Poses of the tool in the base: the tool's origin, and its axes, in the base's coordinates. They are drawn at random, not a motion.
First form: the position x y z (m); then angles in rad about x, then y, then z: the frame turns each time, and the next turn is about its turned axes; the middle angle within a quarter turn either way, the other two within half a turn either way.
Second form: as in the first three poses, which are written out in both.
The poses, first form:
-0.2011 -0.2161 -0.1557 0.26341 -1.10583 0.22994
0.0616 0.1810 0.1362 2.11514 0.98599 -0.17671
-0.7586 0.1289 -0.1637 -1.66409 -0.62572 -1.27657
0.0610 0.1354 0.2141 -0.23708 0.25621 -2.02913
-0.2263 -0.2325 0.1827 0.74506 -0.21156 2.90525
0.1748 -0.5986 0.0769 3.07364 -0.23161 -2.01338
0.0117 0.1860 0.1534 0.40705 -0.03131 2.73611
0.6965 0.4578 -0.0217 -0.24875 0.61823 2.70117
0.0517 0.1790 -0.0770 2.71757 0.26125 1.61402
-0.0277 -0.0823 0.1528 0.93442 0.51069 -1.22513
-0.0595 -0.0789 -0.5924 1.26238 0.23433 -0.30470
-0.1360 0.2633 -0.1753 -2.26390 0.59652 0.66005
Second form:
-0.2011 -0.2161 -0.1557 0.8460 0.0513 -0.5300 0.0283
0.0616 0.1810 0.1362 0.4672 0.7439 0.2992 0.3725
-0.7586 0.1289 -0.1637 0.6501 -0.4414 -0.5856 -0.1990
0.0610 0.1354 0.2141 0.5072 -0.1697 -0.0326 -0.8444
-0.2263 -0.2325 0.1827 0.1474 -0.0550 -0.3710 0.9152
0.1748 -0.5986 0.0769 0.0795 -0.5341 -0.8368 0.0903
0.0117 0.1860 0.1534 0.2003 0.0257 -0.2010 0.9585
0.6965 0.4578 -0.0217 0.2433 0.2688 0.1813 0.9142
0.0517 0.1790 -0.0770 0.0523 0.6902 -0.6811 0.2388
-0.0277 -0.0823 0.1528 0.7722 0.2269 0.4351 -0.4036
-0.0595 -0.0789 -0.5924 0.8030 0.5649 0.1822 -0.0535
-0.1360 0.2633 -0.1753 0.4704 -0.7781 0.3985 -0.1200

